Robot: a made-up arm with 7 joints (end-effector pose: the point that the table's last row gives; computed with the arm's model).
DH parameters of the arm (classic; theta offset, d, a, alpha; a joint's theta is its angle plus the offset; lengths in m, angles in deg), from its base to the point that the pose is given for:
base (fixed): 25.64 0 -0.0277 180
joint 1: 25.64 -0.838 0.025 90
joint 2: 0 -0.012 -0.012 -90
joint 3: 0 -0.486 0.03 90
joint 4: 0 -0.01 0.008 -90
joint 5: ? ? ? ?
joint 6: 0 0.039 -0.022 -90
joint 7: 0 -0.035 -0.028 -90
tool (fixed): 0 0.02 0 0
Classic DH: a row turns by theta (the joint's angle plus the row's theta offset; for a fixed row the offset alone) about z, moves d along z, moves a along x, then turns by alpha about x.
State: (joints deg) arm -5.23 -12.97 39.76 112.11 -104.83 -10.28 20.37
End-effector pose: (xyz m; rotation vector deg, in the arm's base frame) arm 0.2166 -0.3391 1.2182 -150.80 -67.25 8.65
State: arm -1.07 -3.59 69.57 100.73 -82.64 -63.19 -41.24
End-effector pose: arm 0.0612 -0.4333 1.2586 153.99 -57.65 43.16
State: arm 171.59 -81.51 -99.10 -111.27 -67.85 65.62 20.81
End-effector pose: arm 0.1766 0.4305 0.9269 -43.31 22.24 -21.24
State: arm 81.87 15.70 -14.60 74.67 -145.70 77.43 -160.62
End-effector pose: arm 0.1142 -0.5680 1.3460 44.83 -44.82 -82.59
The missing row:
joint 5: 0 -0.404 -0.004 90
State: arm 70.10 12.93 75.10 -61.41 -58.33 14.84 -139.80
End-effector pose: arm 0.3284 0.0117 1.5207 91.51 83.31 -5.83
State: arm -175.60 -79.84 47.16 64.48 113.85 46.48 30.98
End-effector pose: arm 0.5573 0.3098 1.2508 14.54 47.92 -38.50
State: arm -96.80 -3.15 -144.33 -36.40 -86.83 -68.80 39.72
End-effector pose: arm 0.0379 0.1807 1.6053 49.17 -80.68 21.08
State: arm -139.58 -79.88 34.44 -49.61 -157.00 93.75 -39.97
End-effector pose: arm 0.4462 -0.6290 0.7004 -20.45 -12.47 89.79
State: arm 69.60 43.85 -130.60 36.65 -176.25 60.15 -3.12
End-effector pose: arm 0.3682 -0.3757 1.5888 75.35 -41.45 -144.48
